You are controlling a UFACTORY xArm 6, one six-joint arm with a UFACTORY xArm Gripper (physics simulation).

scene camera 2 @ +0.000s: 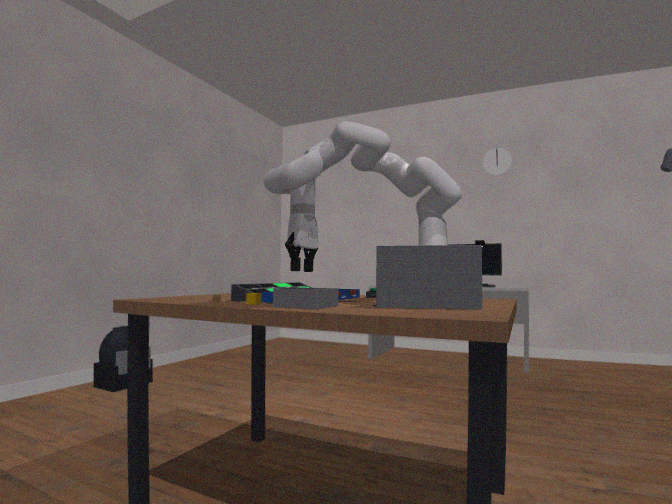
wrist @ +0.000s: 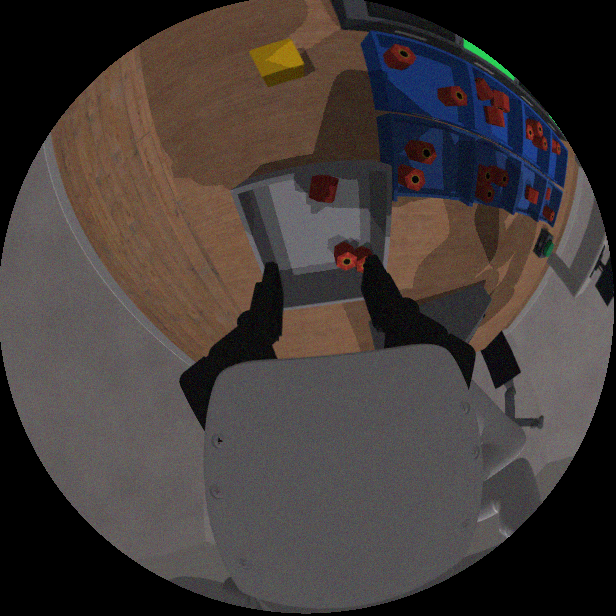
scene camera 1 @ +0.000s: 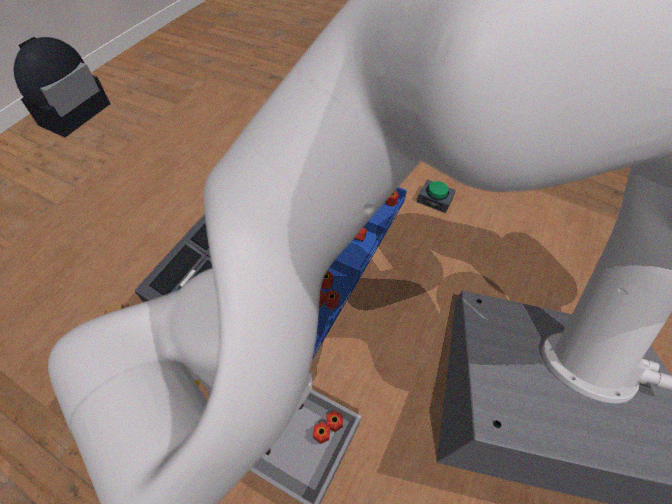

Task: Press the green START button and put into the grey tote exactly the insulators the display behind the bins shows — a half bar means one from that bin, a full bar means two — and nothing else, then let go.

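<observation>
The grey tote [wrist: 313,226] lies on the table and holds three red insulators: two close together [wrist: 351,256] at its near right and one [wrist: 322,187] at the far side. The pair also shows in scene camera 1 [scene camera 1: 327,426]. My gripper [wrist: 318,272] [scene camera 2: 301,260] hangs open and empty high above the tote's near edge. The blue bins [wrist: 465,126] with several red insulators stand to the right of the tote. The display [wrist: 487,57] behind them shows green. The green START button [scene camera 1: 437,190] sits past the bins' far end.
A yellow block [wrist: 278,60] lies on the table beyond the tote. The arm's grey base block [scene camera 1: 548,385] stands to the right. My arm hides most of the bins and display in scene camera 1.
</observation>
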